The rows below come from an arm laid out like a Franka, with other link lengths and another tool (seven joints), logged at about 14 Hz.
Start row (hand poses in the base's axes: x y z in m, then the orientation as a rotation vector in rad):
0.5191, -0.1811, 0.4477, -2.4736, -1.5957, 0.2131
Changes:
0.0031, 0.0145, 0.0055, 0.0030, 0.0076, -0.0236
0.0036, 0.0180, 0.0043, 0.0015, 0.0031, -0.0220
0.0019, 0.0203, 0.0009, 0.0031, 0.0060, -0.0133
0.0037, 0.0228, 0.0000, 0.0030, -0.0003, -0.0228
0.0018, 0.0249, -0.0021, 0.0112, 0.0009, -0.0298
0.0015, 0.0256, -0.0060, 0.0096, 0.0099, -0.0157
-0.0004, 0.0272, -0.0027, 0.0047, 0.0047, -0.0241
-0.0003, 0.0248, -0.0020, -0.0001, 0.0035, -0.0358
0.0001, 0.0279, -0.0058, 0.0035, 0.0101, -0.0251
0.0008, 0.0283, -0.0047, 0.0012, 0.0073, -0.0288
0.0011, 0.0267, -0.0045, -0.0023, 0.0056, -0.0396
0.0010, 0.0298, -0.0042, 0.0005, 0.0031, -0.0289
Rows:
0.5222, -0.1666, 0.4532, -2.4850, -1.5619, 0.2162
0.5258, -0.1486, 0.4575, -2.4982, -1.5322, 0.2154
0.5277, -0.1283, 0.4584, -2.5023, -1.5120, 0.2181
0.5314, -0.1055, 0.4584, -2.5160, -1.4820, 0.2117
0.5332, -0.0806, 0.4563, -2.5270, -1.4403, 0.1991
0.5347, -0.0550, 0.4503, -2.5253, -1.4139, 0.2013
0.5343, -0.0278, 0.4476, -2.5351, -1.3799, 0.1992
0.5340, -0.0030, 0.4456, -2.5562, -1.3321, 0.1970
0.5341, 0.0249, 0.4398, -2.5642, -1.2949, 0.2024
0.5349, 0.0532, 0.4351, -2.5770, -1.2543, 0.2051
0.5360, 0.0799, 0.4306, -2.5989, -1.2006, 0.2059
0.5370, 0.1097, 0.4264, -2.6128, -1.1611, 0.2037

